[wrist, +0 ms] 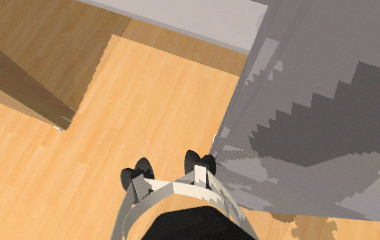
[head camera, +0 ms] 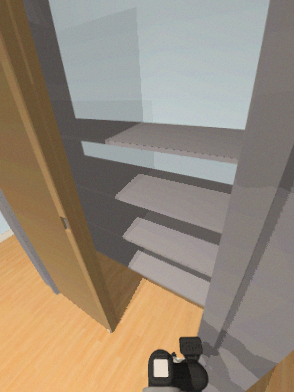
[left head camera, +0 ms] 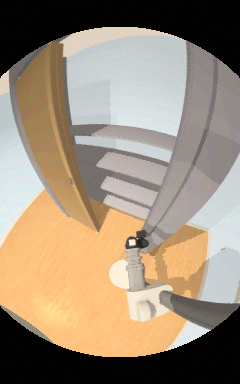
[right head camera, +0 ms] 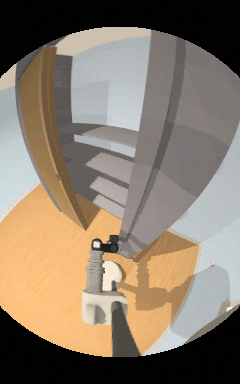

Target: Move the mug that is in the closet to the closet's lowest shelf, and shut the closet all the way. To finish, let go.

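Seen in the pictures: gripper, fingertip midpoint: [wrist: 168, 167] [head camera: 179, 356]; robot's base, link origin: [left head camera: 125, 272] [right head camera: 105, 274].
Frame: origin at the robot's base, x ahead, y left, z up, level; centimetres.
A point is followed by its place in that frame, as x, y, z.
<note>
The closet [head camera: 260, 200] @(31.7, -15.1, 136.5) [left head camera: 200, 125] @(31.6, -15.3, 151.0) [right head camera: 165, 125] @(32.1, -17.2, 149.5) is open. Its brown door [head camera: 37, 165] @(67.9, 41.5, 128.9) [left head camera: 40, 120] @(73.8, 51.8, 151.4) [right head camera: 37, 120] @(70.8, 46.5, 149.4) [wrist: 35, 95] @(69.4, 35.0, 19.3) stands swung out at the left. The lowest shelf [head camera: 172, 279] @(82.3, -8.7, 37.8) [left head camera: 126, 206] @(83.7, -8.9, 37.8) [right head camera: 107, 205] @(88.3, 0.9, 37.8) shows low between the side walls, with no mug visible on the part in view. The mug does not show in any view. My gripper [wrist: 168, 167] @(34.0, -7.0, 60.9) is open, with floor visible between its fingertips, and points down in front of the closet, beside the right side wall's lower end. In the head views its fingers are hidden behind the wrist.
Three higher shelves cross the closet, the top one [head camera: 185, 140] @(86.8, -12.8, 129.3) widest in view. The right side wall [wrist: 320, 50] @(33.2, -12.5, 81.1) is close to my right finger. A pale shelf edge [wrist: 190, 20] @(74.9, -15.8, 37.8) crosses the top of the wrist view. The door's lower corner is left of my gripper.
</note>
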